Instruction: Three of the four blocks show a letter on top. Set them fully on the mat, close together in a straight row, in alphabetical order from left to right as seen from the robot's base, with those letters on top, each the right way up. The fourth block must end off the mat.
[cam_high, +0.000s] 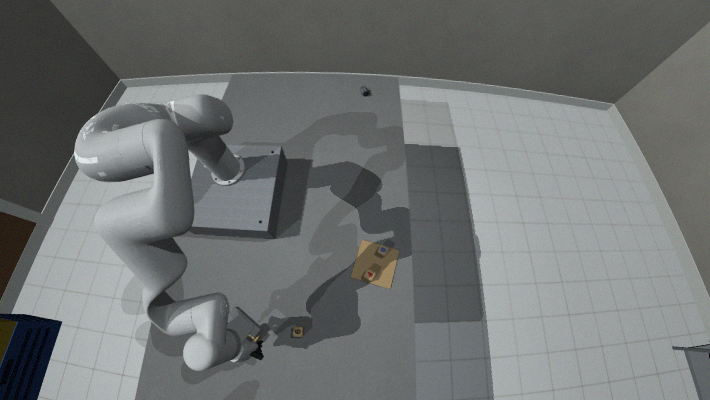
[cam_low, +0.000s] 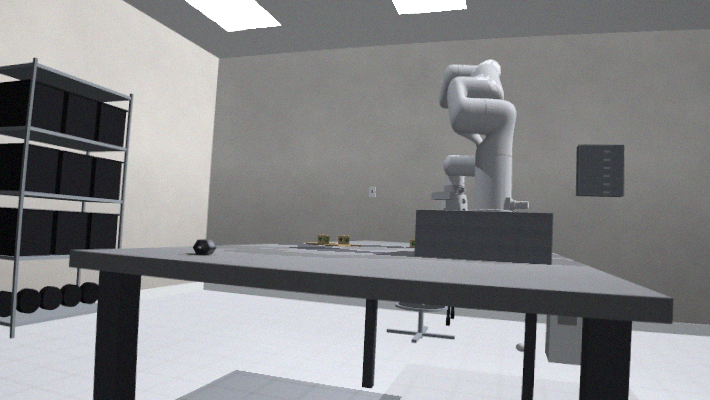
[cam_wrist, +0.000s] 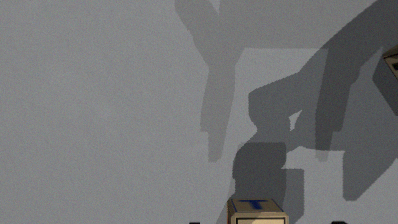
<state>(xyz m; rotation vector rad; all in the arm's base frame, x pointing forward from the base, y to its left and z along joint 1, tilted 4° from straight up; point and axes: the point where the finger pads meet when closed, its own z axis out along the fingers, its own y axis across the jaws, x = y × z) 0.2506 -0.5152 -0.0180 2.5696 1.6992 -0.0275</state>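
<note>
Right now my hand is 34 cm short of the tan mat, 32 cm to the right of it and 6 cm above it. Round my hand: black faceted object 113 cm to the left, 15 cm ahead, 4 cm below.
</note>
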